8 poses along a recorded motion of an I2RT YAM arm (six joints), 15 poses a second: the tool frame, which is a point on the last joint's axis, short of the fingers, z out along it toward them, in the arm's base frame.
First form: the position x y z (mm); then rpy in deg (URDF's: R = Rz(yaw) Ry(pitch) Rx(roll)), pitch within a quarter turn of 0, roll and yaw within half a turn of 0.
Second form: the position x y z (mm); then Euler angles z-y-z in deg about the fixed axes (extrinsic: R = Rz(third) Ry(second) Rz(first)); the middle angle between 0 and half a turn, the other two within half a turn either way. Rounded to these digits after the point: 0 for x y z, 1 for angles.
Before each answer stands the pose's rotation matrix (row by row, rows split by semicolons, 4 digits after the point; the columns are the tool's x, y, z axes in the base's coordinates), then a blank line. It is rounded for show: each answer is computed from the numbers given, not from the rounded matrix.
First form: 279 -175 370 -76.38 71.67 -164.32
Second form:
-0.3028 0.9519 0.0474; -0.0850 0.0226 -0.9961; -0.9493 -0.3056 0.0741

279 -175 370 -17.8 85.8 -87.3
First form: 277 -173 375 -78.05 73.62 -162.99
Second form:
-0.2697 0.9581 0.0962; -0.0825 0.0766 -0.9936; -0.9594 -0.2759 0.0584

277 -173 375 -16.0 86.7 -84.5
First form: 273 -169 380 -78.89 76.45 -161.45
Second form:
-0.2221 0.9657 0.1346; -0.0745 0.1208 -0.9899; -0.9722 -0.2299 0.0451

273 -169 380 -13.3 87.4 -82.3
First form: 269 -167 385 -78.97 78.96 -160.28
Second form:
-0.1803 0.9714 0.1544; -0.0646 0.1450 -0.9873; -0.9815 -0.1880 0.0366

269 -167 385 -10.8 87.9 -81.1
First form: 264 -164 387 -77.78 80.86 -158.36
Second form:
-0.1477 0.9750 0.1662; -0.0586 0.1591 -0.9855; -0.9873 -0.1552 0.0336

264 -164 387 -8.9 88.1 -80.4
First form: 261 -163 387 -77.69 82.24 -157.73
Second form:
-0.1250 0.9766 0.1748; -0.0512 0.1696 -0.9842; -0.9908 -0.1319 0.0288

261 -163 387 -7.6 88.4 -79.9
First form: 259 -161 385 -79.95 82.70 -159.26
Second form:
-0.1188 0.9752 0.1868; -0.0450 0.1827 -0.9821; -0.9919 -0.1251 0.0222

259 -161 385 -7.2 88.7 -79.2
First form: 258 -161 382 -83.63 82.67 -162.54
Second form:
-0.1217 0.9736 0.1932; -0.0383 0.1899 -0.9811; -0.9918 -0.1268 0.0142

258 -161 382 -7.3 89.2 -78.9
